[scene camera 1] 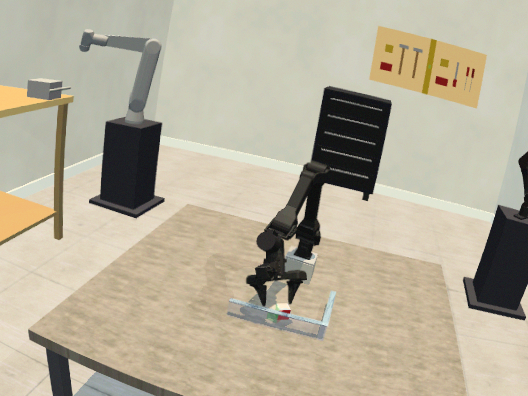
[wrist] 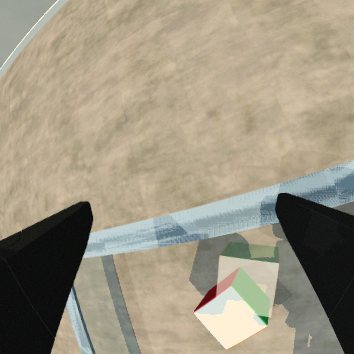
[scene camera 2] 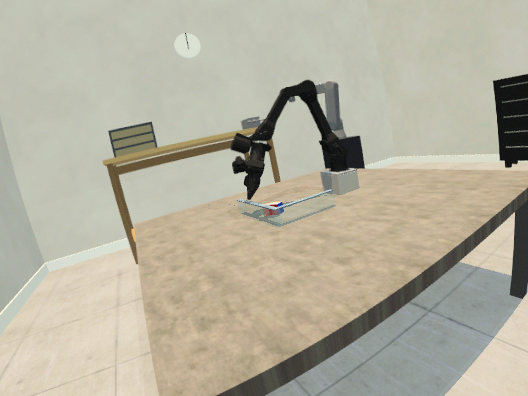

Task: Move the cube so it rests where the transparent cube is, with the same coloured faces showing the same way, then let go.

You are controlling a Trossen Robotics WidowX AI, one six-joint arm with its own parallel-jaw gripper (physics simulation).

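The solid cube sits on the table inside the corner of the low glassy walls. In the wrist view its top is white, with a red side at upper left and a green side at upper right. The transparent cube overlaps it, turned differently, with a pale top and a dark green side toward the long wall. In the scene views the two cubes are hard to tell apart. My gripper is open and empty, above the cubes and off to one side of them.
The L-shaped glassy wall has light blue rims; in the wrist view its long side crosses between the fingertips and the cubes. The arm's pale base block stands on the table.
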